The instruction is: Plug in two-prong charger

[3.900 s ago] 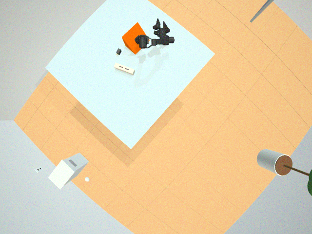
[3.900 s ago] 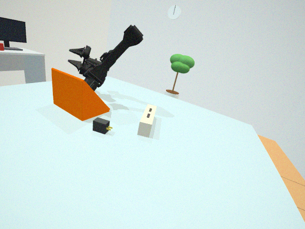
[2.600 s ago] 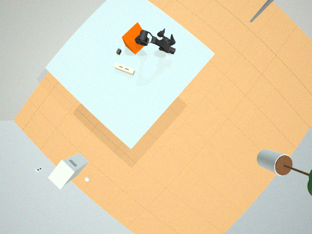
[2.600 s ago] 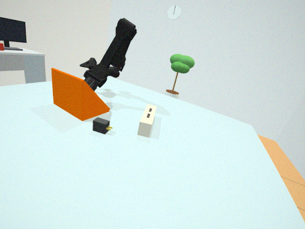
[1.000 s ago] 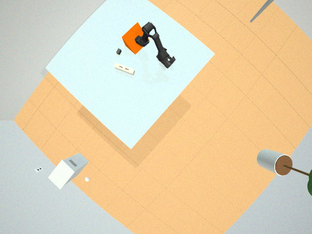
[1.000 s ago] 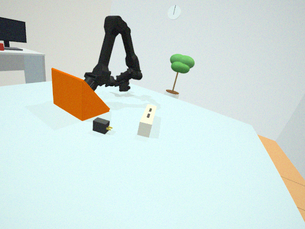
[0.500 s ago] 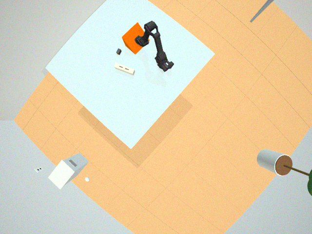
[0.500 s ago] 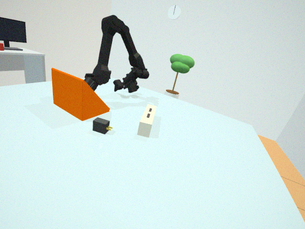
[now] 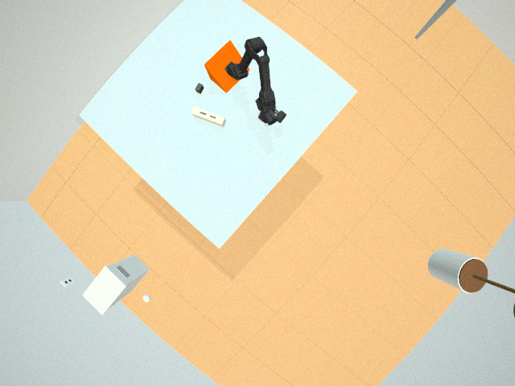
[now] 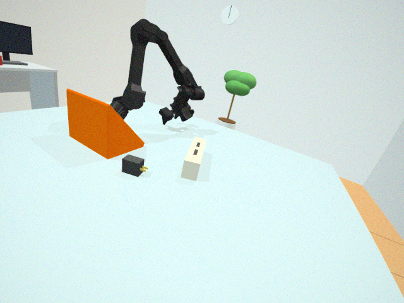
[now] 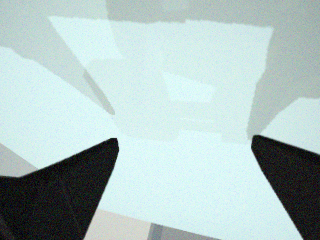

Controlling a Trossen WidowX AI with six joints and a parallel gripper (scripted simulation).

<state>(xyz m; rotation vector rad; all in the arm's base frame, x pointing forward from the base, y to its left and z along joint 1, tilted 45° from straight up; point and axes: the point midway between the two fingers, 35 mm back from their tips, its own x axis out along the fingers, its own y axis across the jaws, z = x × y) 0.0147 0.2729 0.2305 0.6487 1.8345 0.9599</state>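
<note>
The black two-prong charger is 220 mm ahead of my gripper tip, 450 mm to the right of it and 10 mm above it.
</note>
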